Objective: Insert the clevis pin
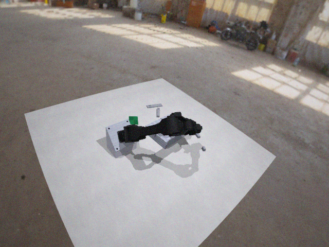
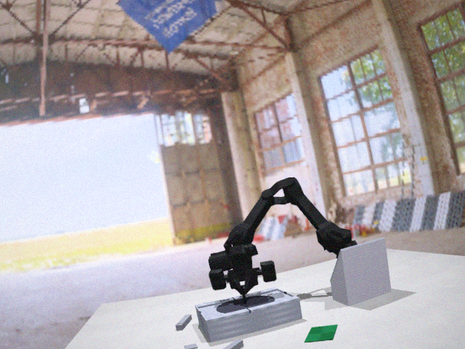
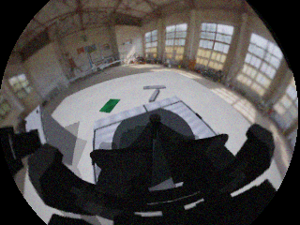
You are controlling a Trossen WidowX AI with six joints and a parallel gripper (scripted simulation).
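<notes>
The clevis pin lies 10 mm below my gripper tip. The rest, counted from my gripper tip: green square: 210 mm to the left, 140 mm behind, 90 mm below; then dark aluminium disc: 30 mm below; then rimmed steel tray: 50 mm below, 10 mm to the right.
</notes>
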